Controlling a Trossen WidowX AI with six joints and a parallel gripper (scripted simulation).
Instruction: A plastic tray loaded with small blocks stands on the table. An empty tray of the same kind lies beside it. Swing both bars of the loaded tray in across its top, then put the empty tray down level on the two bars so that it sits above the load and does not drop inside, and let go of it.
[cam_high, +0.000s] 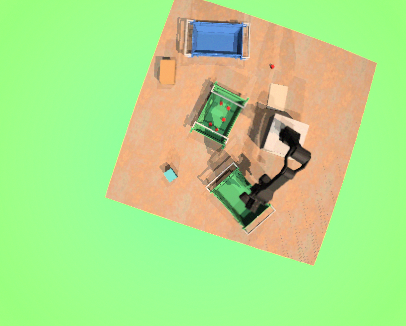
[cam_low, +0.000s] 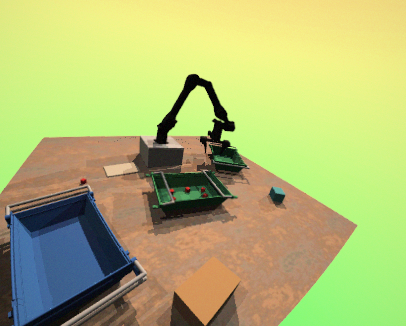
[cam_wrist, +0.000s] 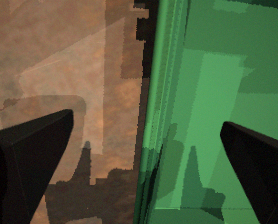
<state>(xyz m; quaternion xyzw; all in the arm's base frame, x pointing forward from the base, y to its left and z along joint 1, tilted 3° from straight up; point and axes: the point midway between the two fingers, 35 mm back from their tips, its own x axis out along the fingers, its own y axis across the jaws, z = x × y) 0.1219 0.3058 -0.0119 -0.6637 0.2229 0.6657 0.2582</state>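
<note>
My gripper tip is now 60 mm short of the green tray and 70 mm to the right of it. Round my gripper tip: beige flat plate (70 mm behind, 530 mm to the right, 40 mm below); teal cube (460 mm ahead, 20 mm below); red block (20 mm behind, 710 mm to the right, 40 mm below).
</note>
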